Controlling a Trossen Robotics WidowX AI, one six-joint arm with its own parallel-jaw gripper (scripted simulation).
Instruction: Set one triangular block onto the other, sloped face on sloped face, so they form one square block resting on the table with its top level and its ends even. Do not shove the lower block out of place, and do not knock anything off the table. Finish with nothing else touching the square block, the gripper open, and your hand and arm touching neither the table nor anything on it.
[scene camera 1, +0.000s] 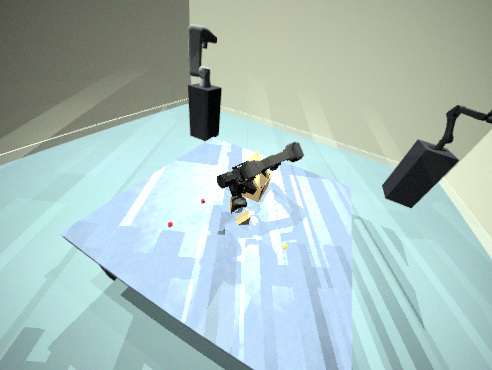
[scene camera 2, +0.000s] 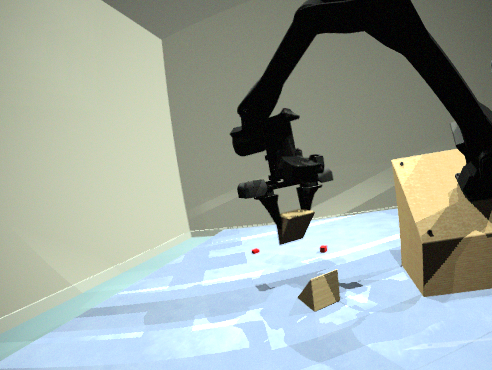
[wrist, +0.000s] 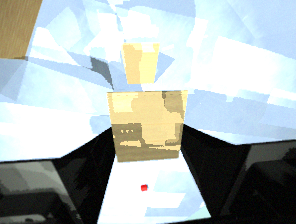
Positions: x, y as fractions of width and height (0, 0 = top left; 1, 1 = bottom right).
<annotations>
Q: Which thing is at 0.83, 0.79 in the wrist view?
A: My gripper.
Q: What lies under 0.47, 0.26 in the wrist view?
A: A tan triangular block.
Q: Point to a tan triangular block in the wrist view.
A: At 0.50, 0.56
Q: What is my gripper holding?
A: A tan triangular block.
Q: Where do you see my gripper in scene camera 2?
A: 0.60, 0.61
</annotations>
